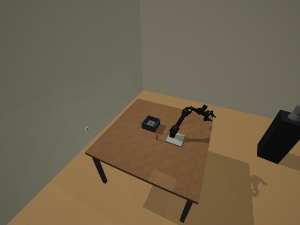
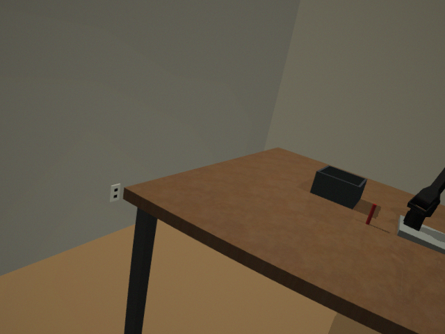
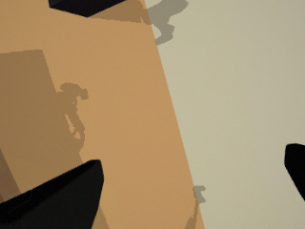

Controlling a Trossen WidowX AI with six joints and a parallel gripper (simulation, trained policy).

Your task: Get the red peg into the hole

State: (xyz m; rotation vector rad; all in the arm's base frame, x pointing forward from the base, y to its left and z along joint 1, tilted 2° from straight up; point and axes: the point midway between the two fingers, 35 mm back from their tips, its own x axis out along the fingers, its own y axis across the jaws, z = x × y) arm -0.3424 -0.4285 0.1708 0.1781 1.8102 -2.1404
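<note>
My gripper tip is 58 cm to the right of the red peg, 52 cm short of it and 12 cm above it. Round my gripper tip: plate (72 cm ahead, 41 cm to the left, 11 cm below); dark grey box (72 cm ahead, 41 cm to the left, 13 cm below).
</note>
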